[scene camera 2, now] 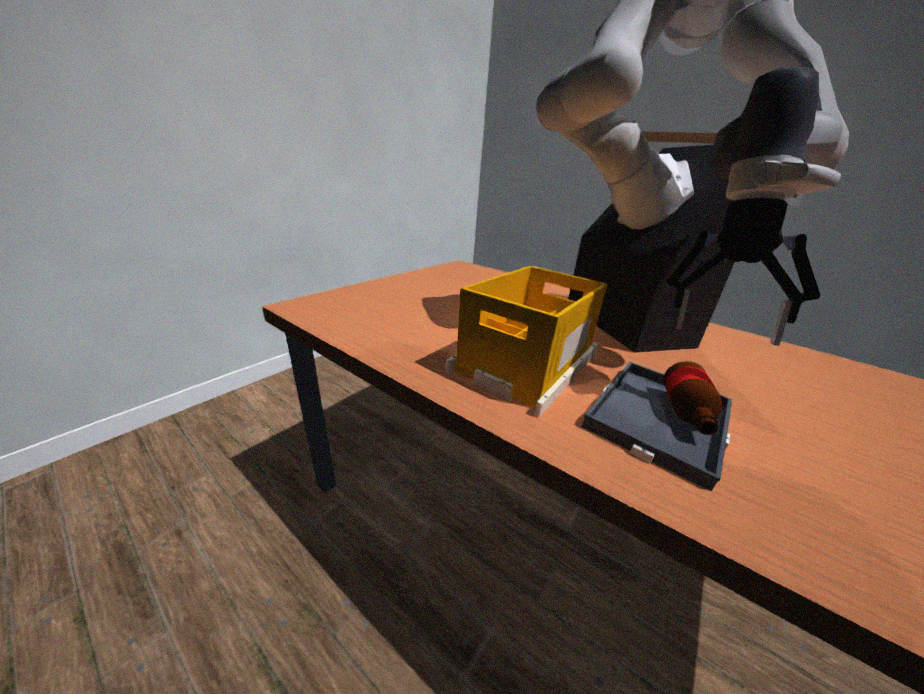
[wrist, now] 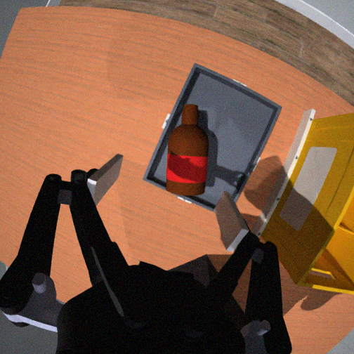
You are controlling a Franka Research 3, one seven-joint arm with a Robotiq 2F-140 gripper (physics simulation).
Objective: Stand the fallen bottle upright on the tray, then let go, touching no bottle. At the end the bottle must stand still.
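Note:
The brown bottle with a red label lies on its side on the dark grey tray. In the scene view its neck points toward the table's front edge. In the wrist view its base lies over the tray's rim nearest the gripper, and its body runs near the left rim. Whether the base rests on that rim is hard to tell. My gripper is wide open and empty. It hangs above the tray's back side, apart from the bottle, with its fingers pointing down.
A yellow crate stands beside the tray, on the left in the scene view and on the right in the wrist view. White brackets line its foot. Small pale clips sit at the tray's sides.

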